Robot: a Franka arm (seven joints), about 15 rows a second.
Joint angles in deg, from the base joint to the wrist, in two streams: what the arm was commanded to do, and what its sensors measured. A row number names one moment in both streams.
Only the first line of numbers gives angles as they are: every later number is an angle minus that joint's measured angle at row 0.
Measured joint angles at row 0:
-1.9, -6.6, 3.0, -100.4, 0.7, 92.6, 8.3
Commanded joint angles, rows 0 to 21:
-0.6, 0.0, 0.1, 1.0, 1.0, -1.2, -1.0
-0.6, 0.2, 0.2, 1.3, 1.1, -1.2, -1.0
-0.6, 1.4, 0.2, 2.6, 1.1, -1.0, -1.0
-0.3, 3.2, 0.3, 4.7, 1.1, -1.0, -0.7
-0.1, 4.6, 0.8, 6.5, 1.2, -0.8, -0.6
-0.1, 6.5, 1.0, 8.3, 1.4, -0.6, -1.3
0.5, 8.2, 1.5, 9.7, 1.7, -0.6, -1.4
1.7, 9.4, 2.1, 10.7, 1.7, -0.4, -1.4
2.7, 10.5, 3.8, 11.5, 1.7, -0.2, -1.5
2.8, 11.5, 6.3, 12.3, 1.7, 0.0, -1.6
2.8, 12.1, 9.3, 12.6, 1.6, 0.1, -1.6
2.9, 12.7, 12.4, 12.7, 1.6, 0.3, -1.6
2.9, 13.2, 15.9, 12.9, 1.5, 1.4, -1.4
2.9, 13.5, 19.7, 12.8, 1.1, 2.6, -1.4
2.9, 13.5, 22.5, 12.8, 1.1, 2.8, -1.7
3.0, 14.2, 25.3, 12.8, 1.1, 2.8, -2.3
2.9, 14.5, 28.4, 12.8, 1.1, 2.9, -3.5
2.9, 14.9, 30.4, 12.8, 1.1, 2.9, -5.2
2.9, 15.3, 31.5, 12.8, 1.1, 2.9, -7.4
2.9, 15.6, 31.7, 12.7, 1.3, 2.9, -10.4
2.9, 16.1, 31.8, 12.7, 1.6, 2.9, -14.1
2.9, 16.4, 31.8, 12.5, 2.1, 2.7, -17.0
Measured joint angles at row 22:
3.6, 14.3, 31.8, 11.2, 0.7, 3.0, -9.6
